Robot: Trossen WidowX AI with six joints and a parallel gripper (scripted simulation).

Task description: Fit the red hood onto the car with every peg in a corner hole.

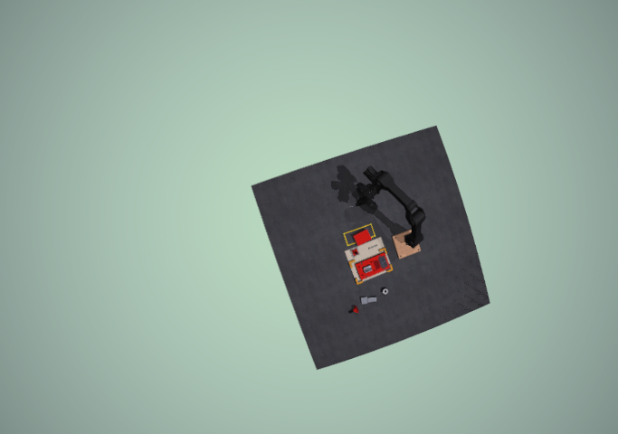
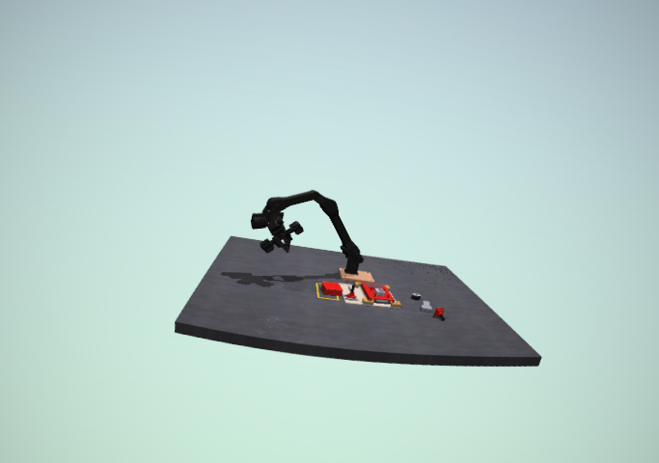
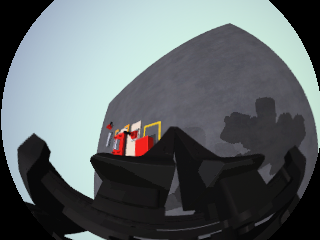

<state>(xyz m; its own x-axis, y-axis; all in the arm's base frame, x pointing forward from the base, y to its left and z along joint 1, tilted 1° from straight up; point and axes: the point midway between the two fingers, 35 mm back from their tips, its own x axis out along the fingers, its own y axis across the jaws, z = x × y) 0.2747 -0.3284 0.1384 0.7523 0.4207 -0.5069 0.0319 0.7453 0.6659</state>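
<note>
The red hood is 10 mm behind my gripper tip, 200 mm to the left of it and 130 mm below it. The rest, counted from my gripper tip: small wheel (50 mm behind, 580 mm to the left, 130 mm below); then jig (370 mm to the left, 130 mm below).
</note>
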